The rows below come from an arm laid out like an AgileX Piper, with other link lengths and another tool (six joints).
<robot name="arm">
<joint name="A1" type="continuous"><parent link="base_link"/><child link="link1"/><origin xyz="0 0 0.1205" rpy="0 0 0"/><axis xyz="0 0 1"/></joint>
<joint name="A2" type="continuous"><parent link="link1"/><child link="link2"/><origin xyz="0 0 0" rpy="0 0 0"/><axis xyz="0 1 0"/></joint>
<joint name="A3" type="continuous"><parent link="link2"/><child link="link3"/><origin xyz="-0.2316 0 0.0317" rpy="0 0 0"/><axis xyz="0 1 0"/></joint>
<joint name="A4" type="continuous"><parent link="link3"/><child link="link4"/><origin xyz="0.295 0 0.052" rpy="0 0 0"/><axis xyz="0.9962 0 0.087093"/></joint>
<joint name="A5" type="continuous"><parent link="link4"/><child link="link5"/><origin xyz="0 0 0" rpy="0 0 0"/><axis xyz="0 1 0"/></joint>
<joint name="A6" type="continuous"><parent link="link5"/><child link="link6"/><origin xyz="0.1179 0 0.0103" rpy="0 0 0"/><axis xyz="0.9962 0 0.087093"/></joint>
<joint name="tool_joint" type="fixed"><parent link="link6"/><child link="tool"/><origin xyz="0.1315 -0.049 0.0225" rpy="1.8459 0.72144 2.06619"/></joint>
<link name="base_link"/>
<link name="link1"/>
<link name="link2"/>
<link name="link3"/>
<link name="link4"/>
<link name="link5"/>
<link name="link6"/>
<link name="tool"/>
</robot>
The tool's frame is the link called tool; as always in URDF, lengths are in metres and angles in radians. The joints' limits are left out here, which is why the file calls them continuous.
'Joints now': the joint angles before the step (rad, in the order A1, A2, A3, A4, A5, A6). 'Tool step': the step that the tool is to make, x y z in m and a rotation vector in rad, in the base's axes. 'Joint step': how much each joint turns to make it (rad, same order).
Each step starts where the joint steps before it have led.
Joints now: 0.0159, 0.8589, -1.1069, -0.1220, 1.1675, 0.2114
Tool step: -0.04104, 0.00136, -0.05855, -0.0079, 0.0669, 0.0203
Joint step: -0.0001, -0.2073, 0.2717, 0.0088, 0.0000, -0.0236
